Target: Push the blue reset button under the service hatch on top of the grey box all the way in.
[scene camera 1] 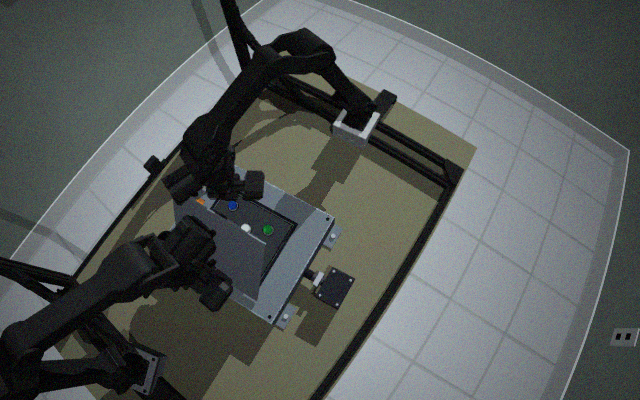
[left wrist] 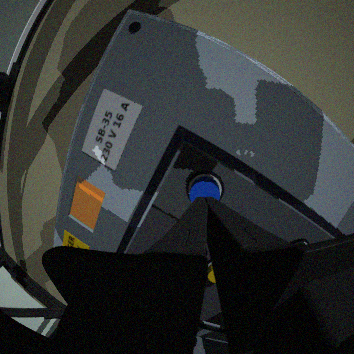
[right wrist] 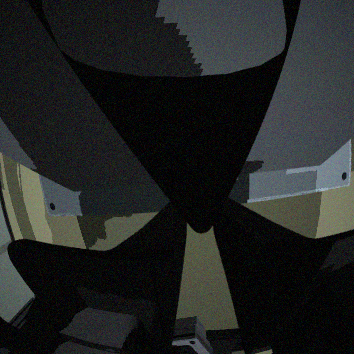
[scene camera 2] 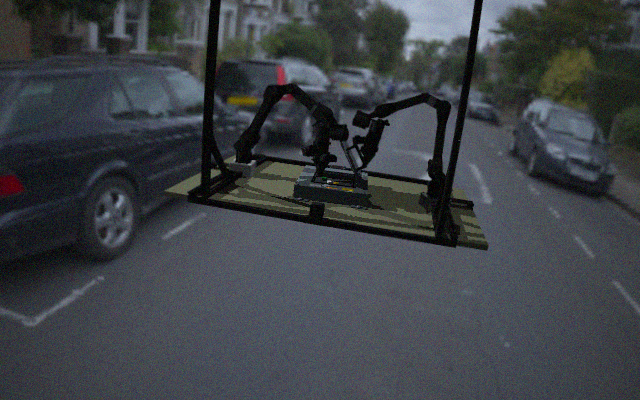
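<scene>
The grey box [scene camera 1: 295, 260] [scene camera 2: 330, 191] [left wrist: 150, 70] has its hatch [scene camera 1: 225, 260] [scene camera 2: 352, 154] [right wrist: 310, 100] tilted open, uncovering a dark recess. The blue reset button [scene camera 1: 232, 205] [left wrist: 204, 189] sits in a ring near one recess corner; a dark gap shows inside the ring on the side away from the fingers. My left gripper [scene camera 2: 319, 175] [left wrist: 203, 204] is shut and empty; its tips overlap the button's near edge in the left wrist view. Contact and exact button depth are unclear. My right gripper [right wrist: 197, 200] is shut on the hatch's black handle [right wrist: 185, 125].
A green button [scene camera 1: 268, 230] and a white round part [scene camera 1: 245, 228] sit in the recess. An orange part [scene camera 1: 200, 201] [left wrist: 87, 205] lies beside it, near a white label [left wrist: 112, 130]. A black plate [scene camera 1: 336, 286] stands beside the box. The raised hatch stands close to both arms.
</scene>
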